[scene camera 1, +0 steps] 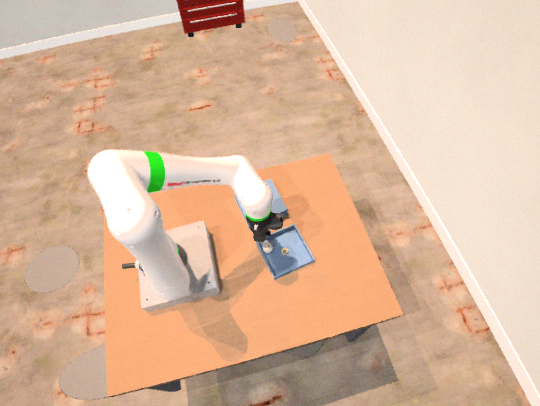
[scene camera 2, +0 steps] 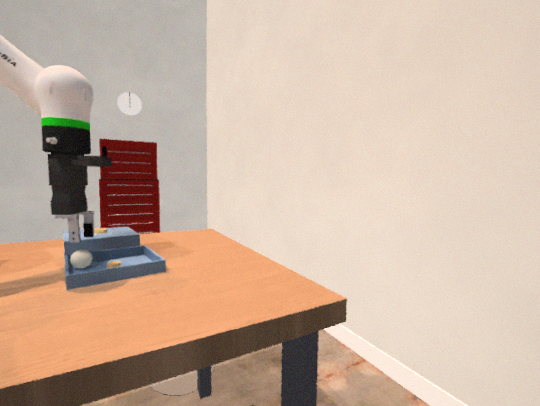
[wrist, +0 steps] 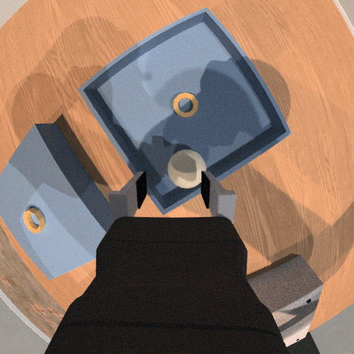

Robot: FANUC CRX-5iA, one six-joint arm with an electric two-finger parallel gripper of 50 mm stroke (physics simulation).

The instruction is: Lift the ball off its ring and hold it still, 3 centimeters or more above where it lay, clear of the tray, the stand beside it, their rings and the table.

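Places are measured from the arm's base along level axes (x right, y ahead, z up), in centimetres.
Pixels of known places: gripper, fingertip midpoint: [scene camera 1: 266, 240] [scene camera 2: 82, 239].
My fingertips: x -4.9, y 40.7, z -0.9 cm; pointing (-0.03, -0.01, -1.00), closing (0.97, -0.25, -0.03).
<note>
For each thing: its top centre in the pictures, then the offset to it from my fingertips. "*": a spot on its surface instead. Level surfaces: height alone.
- pale ball, middle of its top: [scene camera 2: 81, 249] [scene camera 1: 267, 245] dx +1.4, dy +0.0, dz -2.3 cm
- blue tray, middle of its top: [scene camera 2: 113, 257] [scene camera 1: 284, 249] dx +3.1, dy +7.2, dz -4.2 cm
- orange ring, surface spot: [scene camera 2: 114, 265] * dx +4.5, dy +7.6, dz -5.8 cm
- wooden table, its level: dz -6.9 cm
The pale ball [scene camera 1: 268, 247] [scene camera 2: 81, 259] [wrist: 185, 168] lies in a corner of the blue tray [scene camera 1: 295, 269] [scene camera 2: 120, 276] [wrist: 130, 95], off the orange ring [scene camera 2: 114, 265] [wrist: 176, 105] near the tray's middle. My gripper [scene camera 1: 267, 235] [scene camera 2: 81, 236] [wrist: 173, 182] is open and empty and points down. Its fingertips are above the ball in the scene camera 2 view. In the wrist view the ball shows beyond the fingertips, nearer the right finger, which overlaps its edge. Their exact height is hard to tell.
The blue stand [scene camera 1: 278, 200] [scene camera 2: 102, 242] [wrist: 55, 165] is beside the tray, taller than it, with an orange ring [scene camera 2: 100, 231] [wrist: 27, 218] on top. The tray's raised walls run close to the ball on two sides. The robot's base plate [scene camera 1: 202, 250] is on the wooden table [scene camera 1: 350, 280].
</note>
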